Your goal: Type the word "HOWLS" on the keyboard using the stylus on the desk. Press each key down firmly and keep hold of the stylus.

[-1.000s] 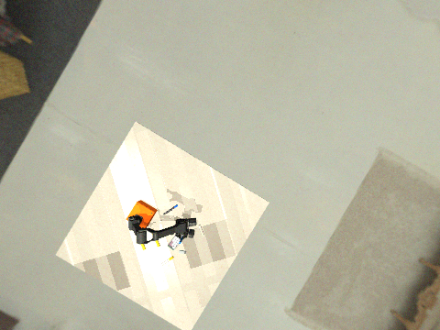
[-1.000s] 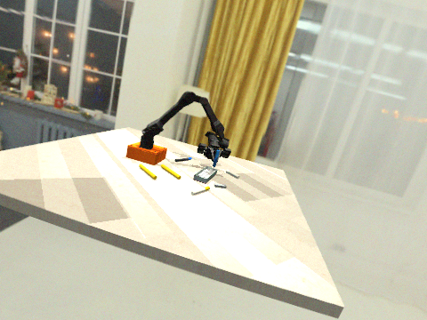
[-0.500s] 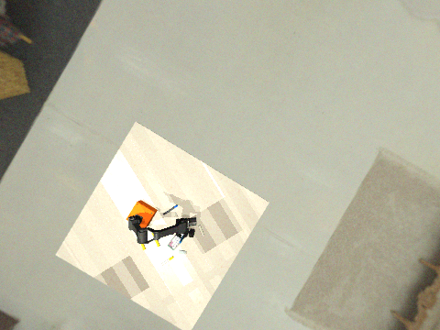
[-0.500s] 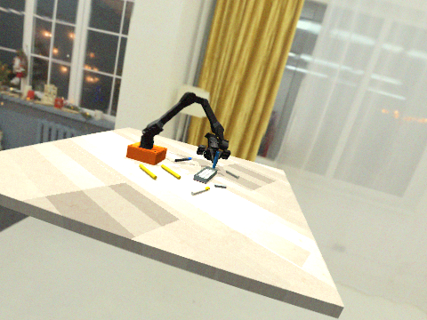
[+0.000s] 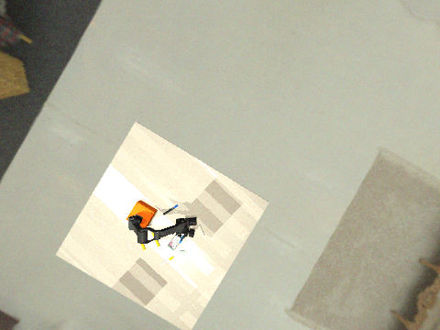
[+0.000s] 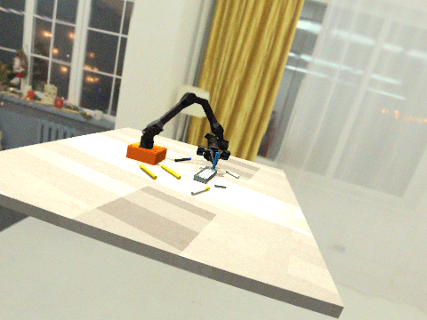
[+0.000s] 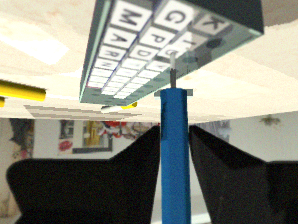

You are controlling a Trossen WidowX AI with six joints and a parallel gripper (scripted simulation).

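Now: the grey piece 5 cm ahead of my gripper tip, 14 cm to the right of it and 6 cm below it. The rest, counted from my gripper tip: dark pen: 17 cm behind, 17 cm to the left, 6 cm below; blue stylus: 1 cm below; yellow-tipped pen: 4 cm behind, 25 cm to the right, 6 cm below.
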